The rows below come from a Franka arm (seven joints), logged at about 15 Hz.
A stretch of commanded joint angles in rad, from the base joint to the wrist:
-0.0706 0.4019 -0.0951 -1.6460 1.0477 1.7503 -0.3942
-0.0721 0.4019 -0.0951 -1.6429 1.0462 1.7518 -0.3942
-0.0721 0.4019 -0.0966 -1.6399 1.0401 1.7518 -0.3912
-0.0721 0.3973 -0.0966 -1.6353 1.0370 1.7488 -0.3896
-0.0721 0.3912 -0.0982 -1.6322 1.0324 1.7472 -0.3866
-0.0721 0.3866 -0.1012 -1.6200 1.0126 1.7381 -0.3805
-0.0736 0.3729 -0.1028 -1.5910 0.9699 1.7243 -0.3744
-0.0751 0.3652 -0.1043 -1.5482 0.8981 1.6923 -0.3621
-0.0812 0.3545 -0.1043 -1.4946 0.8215 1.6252 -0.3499
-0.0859 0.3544 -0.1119 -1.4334 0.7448 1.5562 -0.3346
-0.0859 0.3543 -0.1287 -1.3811 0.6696 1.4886 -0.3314
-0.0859 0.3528 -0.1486 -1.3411 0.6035 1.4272 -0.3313
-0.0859 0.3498 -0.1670 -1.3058 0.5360 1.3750 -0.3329
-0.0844 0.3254 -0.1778 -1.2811 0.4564 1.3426 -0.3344
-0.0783 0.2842 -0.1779 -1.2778 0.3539 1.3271 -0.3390
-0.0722 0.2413 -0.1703 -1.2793 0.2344 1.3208 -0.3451
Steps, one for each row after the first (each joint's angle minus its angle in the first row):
-0.0015 0.0000 0.0000 0.0031 -0.0015 0.0015 0.0000
-0.0015 0.0000 -0.0015 0.0061 -0.0076 0.0015 0.0030
-0.0015 -0.0046 -0.0015 0.0107 -0.0107 -0.0015 0.0046
-0.0015 -0.0107 -0.0031 0.0138 -0.0153 -0.0031 0.0076
-0.0015 -0.0153 -0.0061 0.0260 -0.0351 -0.0122 0.0137
-0.0030 -0.0290 -0.0077 0.0550 -0.0778 -0.0260 0.0198
-0.0045 -0.0367 -0.0092 0.0978 -0.1496 -0.0580 0.0321
-0.0106 -0.0474 -0.0092 0.1514 -0.2262 -0.1251 0.0443
-0.0153 -0.0475 -0.0168 0.2126 -0.3029 -0.1941 0.0596
-0.0153 -0.0476 -0.0336 0.2649 -0.3781 -0.2617 0.0628
-0.0153 -0.0491 -0.0535 0.3049 -0.4442 -0.3231 0.0629
-0.0153 -0.0521 -0.0719 0.3402 -0.5117 -0.3753 0.0613
-0.0138 -0.0765 -0.0827 0.3649 -0.5913 -0.4077 0.0598
-0.0077 -0.1177 -0.0828 0.3682 -0.6938 -0.4232 0.0552
-0.0016 -0.1606 -0.0752 0.3667 -0.8133 -0.4295 0.0491

